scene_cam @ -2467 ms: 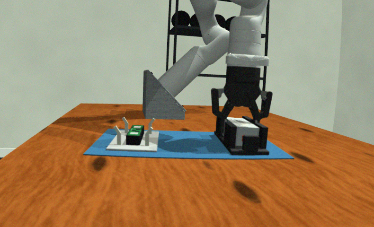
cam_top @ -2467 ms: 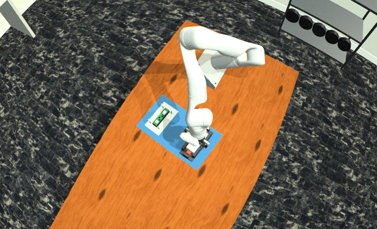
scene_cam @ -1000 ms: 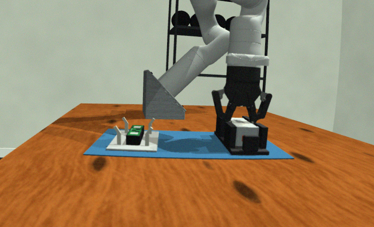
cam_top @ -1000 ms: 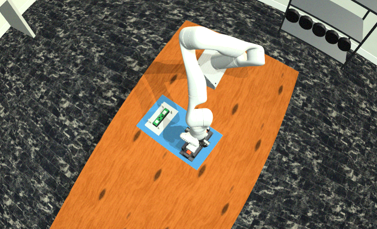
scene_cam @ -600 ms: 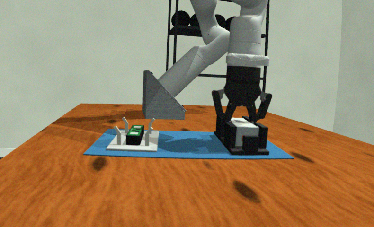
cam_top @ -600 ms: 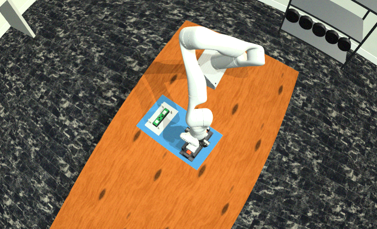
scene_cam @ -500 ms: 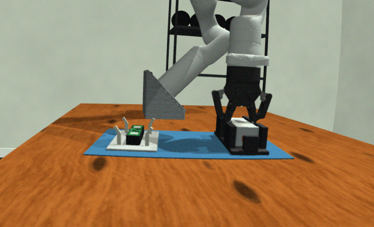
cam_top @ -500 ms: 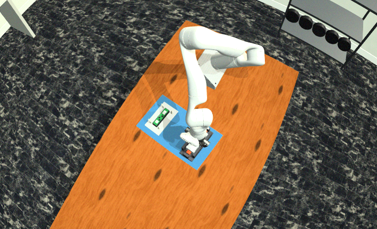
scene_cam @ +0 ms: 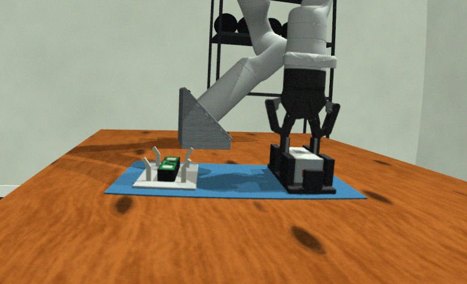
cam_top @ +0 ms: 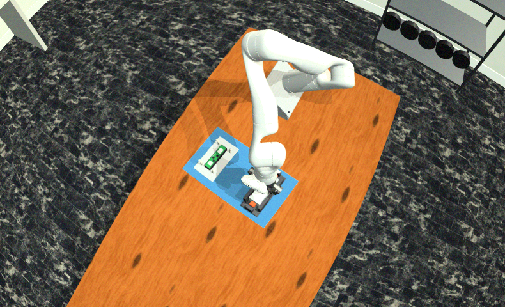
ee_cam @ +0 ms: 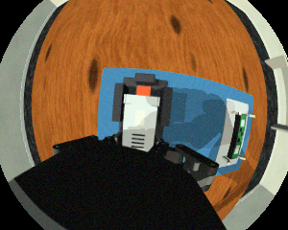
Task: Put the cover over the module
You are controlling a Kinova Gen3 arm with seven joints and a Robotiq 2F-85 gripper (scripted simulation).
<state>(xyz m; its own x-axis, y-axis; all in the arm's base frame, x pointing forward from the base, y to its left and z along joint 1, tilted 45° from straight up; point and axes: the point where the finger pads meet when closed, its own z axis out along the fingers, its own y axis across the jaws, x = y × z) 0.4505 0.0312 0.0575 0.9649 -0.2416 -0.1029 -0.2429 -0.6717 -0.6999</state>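
Right now the cover is 3 cm below my hand.
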